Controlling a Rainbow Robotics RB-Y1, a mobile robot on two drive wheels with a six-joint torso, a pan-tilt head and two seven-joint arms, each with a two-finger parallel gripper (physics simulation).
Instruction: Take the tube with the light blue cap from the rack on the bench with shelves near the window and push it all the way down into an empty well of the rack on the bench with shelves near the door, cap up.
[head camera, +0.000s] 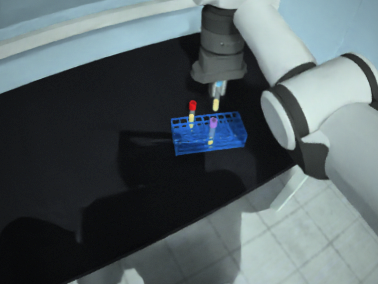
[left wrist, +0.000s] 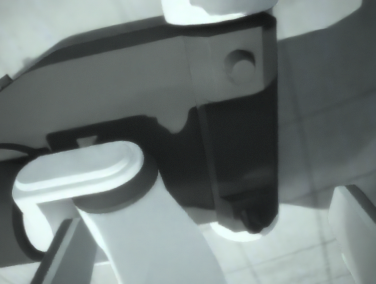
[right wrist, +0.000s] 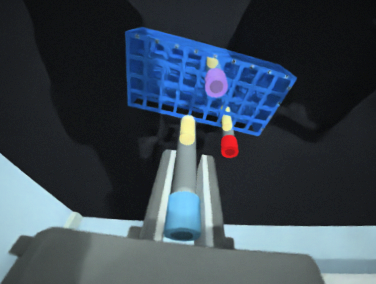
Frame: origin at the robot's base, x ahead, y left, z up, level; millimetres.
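Seen in the pictures: left gripper, fingertip midpoint: (left wrist: 208, 218); right gripper, fingertip midpoint: (head camera: 216, 93) (right wrist: 187, 161).
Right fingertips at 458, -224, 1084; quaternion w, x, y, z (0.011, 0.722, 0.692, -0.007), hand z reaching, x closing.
Note:
Offsets run from my right fingertips to a thing's top centre, as dx, dy, dz. Level surfaces: height alone.
The tube with the light blue cap {+0, -1, +52} (head camera: 219, 84) (right wrist: 183, 215) is held cap up, its yellow lower end free. My right gripper (head camera: 217, 92) (right wrist: 187, 161) is shut on it. The tube's lower end appears just beyond the far long edge of the blue rack {-6, +11, -112} (head camera: 190, 150) (right wrist: 170, 42) in the head view, and just short of the rack's near edge in the right wrist view. The rack stands on the black bench and has many empty wells. My left gripper (left wrist: 208, 218) is open, its fingers wide apart at the lower corners of the left wrist view.
A red-capped tube {+31, +49, -49} (head camera: 193, 105) (right wrist: 229, 146) and a purple-capped tube {-39, +16, -50} (head camera: 213, 122) (right wrist: 216, 83) stand in the rack. The black bench top {dz -169} (head camera: 75, 150) ends at a slanting front edge above the tiled floor {dz -1083} (head camera: 310, 240). A pale ledge (head camera: 100, 32) runs along behind the bench.

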